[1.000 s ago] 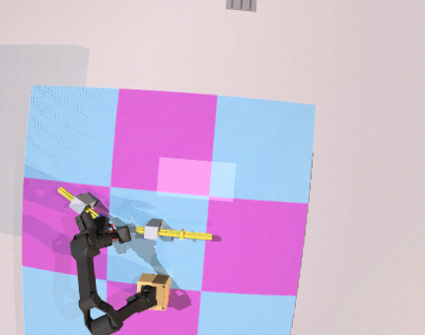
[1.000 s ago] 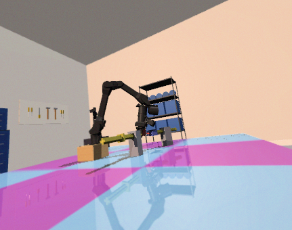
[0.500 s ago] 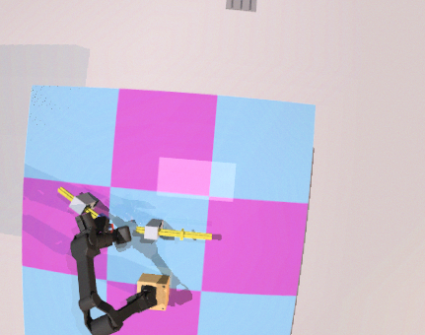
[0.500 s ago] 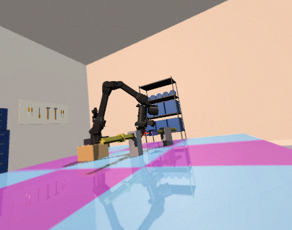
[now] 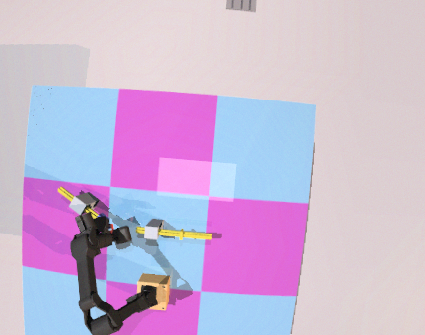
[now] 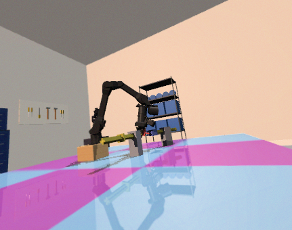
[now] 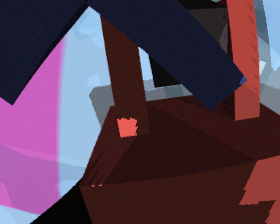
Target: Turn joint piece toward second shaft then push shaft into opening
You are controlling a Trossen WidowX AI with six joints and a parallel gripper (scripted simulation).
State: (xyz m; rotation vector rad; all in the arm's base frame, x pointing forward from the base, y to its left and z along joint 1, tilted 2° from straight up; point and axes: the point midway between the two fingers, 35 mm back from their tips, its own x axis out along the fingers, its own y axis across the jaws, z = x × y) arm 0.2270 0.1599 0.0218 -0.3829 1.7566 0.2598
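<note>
The red joint piece is 30 mm above my gripper tip, 20 mm ahead of it and 10 mm to the left of it.
</note>
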